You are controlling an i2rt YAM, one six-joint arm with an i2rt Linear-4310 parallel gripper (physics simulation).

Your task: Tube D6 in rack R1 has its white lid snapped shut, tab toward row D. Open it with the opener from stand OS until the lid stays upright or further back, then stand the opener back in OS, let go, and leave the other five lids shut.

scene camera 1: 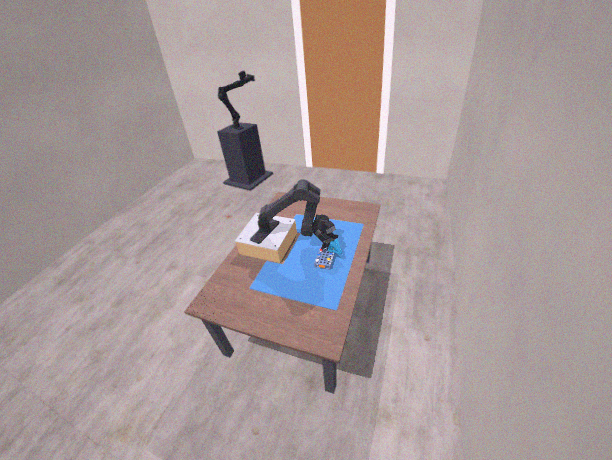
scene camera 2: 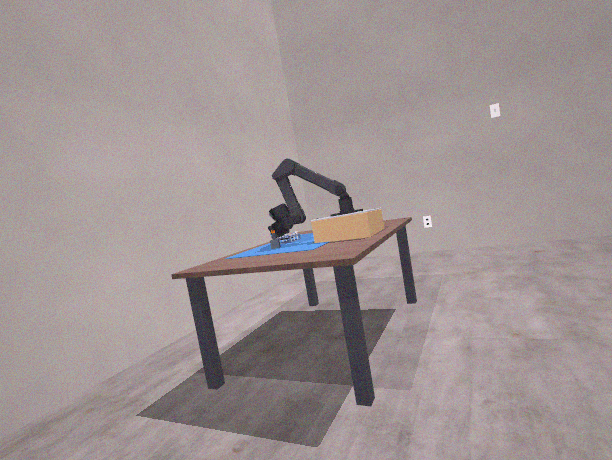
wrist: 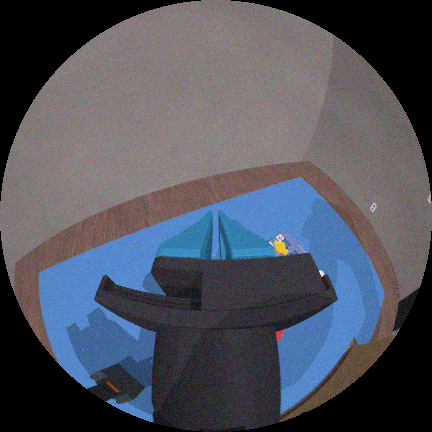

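Note:
Rack R1 stands on the blue mat with coloured parts on it, including a yellow one. Most of it is hidden behind my gripper in the wrist view. Tube D6 and its white lid cannot be picked out. My gripper is shut, with a thin slit between its teal fingers and no object visible between them; it is close to the rack. A grey block, apparently stand OS, stands on the mat. A dark part with an orange stripe, apparently the opener at the stand, lies well away from the fingertips.
The blue mat lies on the brown wooden table. A wooden box carries the arm's base. A second arm on a dark pedestal stands on the floor beyond the table.

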